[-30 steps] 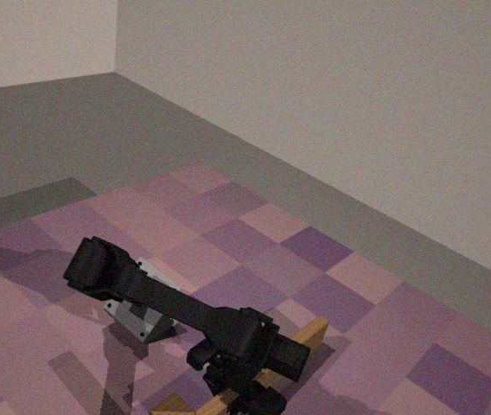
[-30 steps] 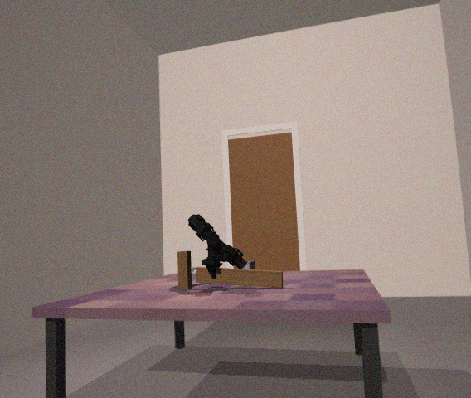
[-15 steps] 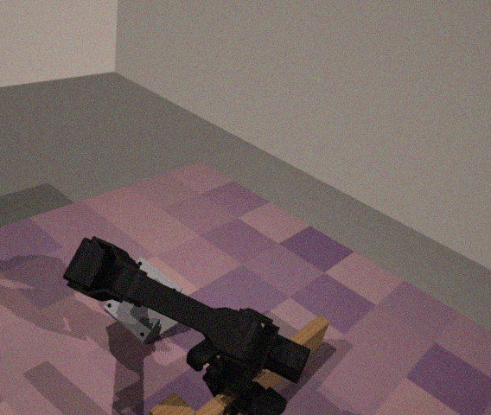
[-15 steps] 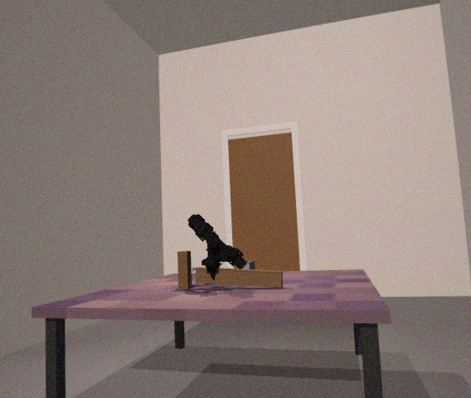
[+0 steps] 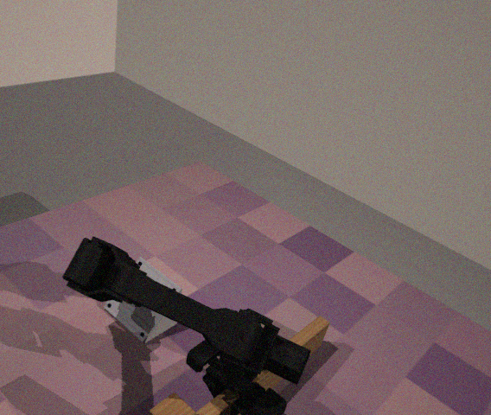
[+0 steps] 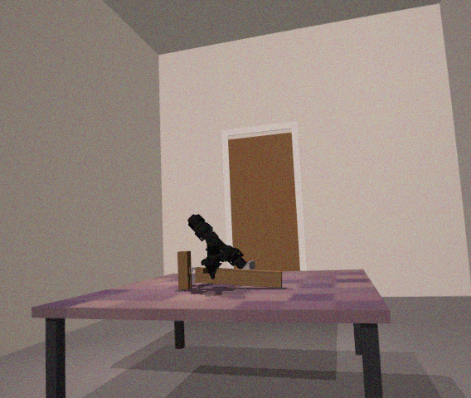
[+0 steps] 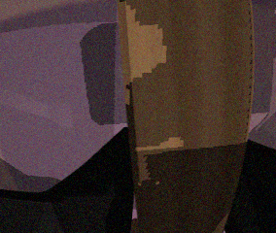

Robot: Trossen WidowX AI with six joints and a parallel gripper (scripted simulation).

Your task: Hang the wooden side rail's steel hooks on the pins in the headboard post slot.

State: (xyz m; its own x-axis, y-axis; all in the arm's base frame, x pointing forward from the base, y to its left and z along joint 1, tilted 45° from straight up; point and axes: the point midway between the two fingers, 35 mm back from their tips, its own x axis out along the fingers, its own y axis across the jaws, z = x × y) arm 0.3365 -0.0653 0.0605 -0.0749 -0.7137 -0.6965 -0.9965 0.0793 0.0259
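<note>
Now: gripper tip 150 mm to the left of the upright headboard post, 40 mm below it and 10 mm past it.
</note>
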